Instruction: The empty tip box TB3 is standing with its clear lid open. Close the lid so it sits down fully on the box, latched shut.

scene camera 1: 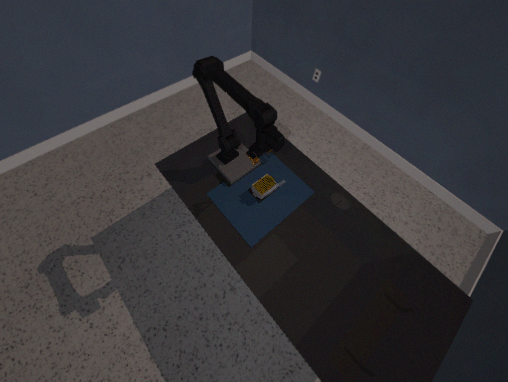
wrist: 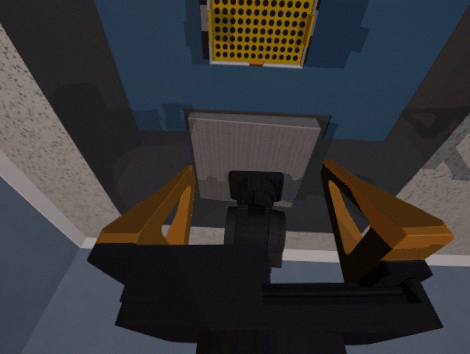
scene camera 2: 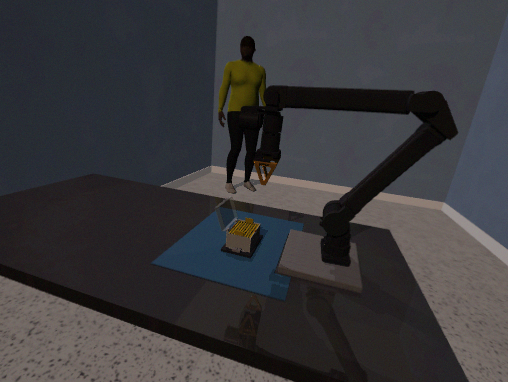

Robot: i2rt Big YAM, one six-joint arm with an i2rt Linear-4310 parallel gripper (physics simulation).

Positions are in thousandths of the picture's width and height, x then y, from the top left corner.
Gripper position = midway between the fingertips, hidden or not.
Note:
The gripper (scene camera 2: 523, 475) is open, with nothing in its grasp. Also in view: a yellow perforated rack (wrist: 597, 112). Also in view: a blue mat (scene camera 2: 391, 664).
The gripper shows as well in the wrist view (wrist: 546, 476). The blue mat is seen too in scene camera 1 (scene camera 1: 499, 577) and in the wrist view (wrist: 773, 199).

